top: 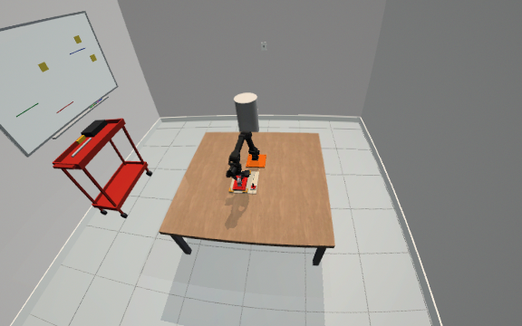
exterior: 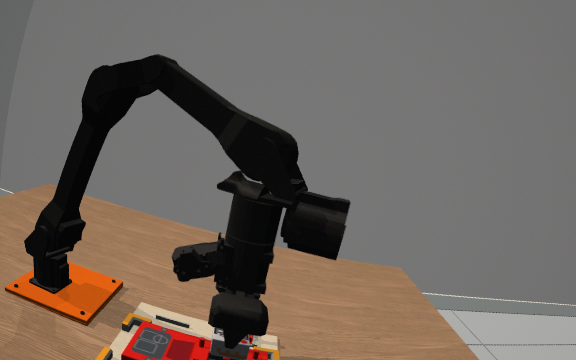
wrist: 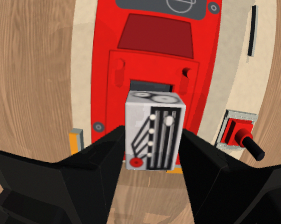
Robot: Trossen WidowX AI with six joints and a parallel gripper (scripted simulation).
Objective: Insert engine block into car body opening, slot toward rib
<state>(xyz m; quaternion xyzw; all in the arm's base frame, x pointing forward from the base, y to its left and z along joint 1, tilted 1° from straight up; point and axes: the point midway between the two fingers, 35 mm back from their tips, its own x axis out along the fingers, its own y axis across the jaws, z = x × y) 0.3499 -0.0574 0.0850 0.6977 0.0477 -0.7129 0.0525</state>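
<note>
The engine block lies 1 cm below my gripper tip.
</note>
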